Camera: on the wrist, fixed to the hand. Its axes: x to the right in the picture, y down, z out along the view.
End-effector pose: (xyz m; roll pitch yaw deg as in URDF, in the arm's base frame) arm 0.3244 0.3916 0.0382 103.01 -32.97 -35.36
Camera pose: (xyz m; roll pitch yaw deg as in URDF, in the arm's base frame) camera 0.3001 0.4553 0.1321 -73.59 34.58 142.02
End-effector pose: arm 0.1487 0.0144 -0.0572 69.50 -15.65 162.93
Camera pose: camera 0.1365 -0.0782 0.0117 -38.89 18.20 -18.01
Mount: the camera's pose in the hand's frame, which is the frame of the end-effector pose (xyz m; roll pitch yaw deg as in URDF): 0.0036 0.0983 -0.0616 30.91 1.73 -177.92
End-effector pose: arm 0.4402 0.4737 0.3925 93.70 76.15 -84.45
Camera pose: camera 0.5047 0.3795 0.4134 -56.25 -74.08 88.75
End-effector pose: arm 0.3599 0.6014 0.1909 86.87 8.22 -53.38
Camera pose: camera 0.4238 0.6276 0.2842 -55.79 -6.05 125.00
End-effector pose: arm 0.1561 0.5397 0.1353 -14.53 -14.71 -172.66
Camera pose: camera 0.1416 0.4575 0.0547 46.08 15.85 9.88
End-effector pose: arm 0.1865 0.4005 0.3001 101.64 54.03 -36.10
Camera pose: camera 0.2832 0.3801 0.3610 -67.99 -52.29 140.44
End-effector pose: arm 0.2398 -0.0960 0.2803 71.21 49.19 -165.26
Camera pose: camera 0.2068 -0.1977 0.3254 -39.28 -46.66 13.33
